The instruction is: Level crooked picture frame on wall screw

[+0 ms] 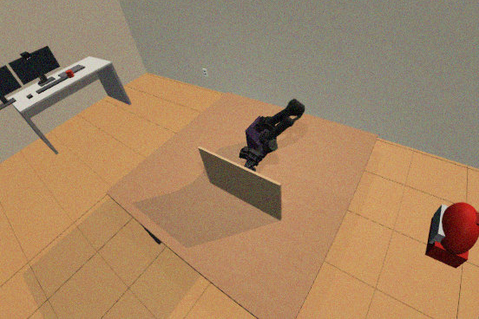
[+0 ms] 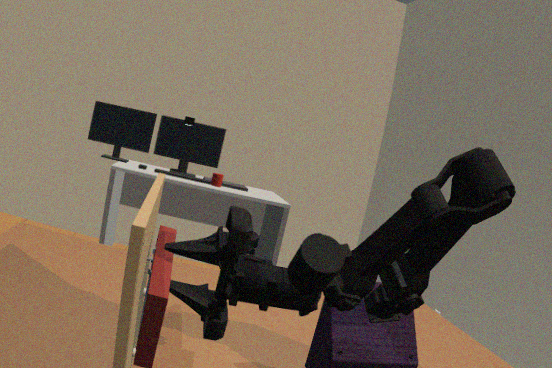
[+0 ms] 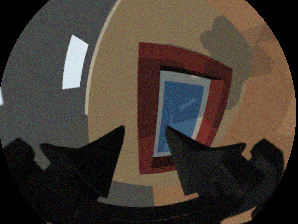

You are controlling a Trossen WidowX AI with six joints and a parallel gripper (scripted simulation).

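The picture frame is 10 mm ahead of my gripper tip, 20 mm to the right of it and 50 mm below it. Round my gripper tip: wooden wall board (20 mm ahead, 10 mm to the right, 60 mm below).
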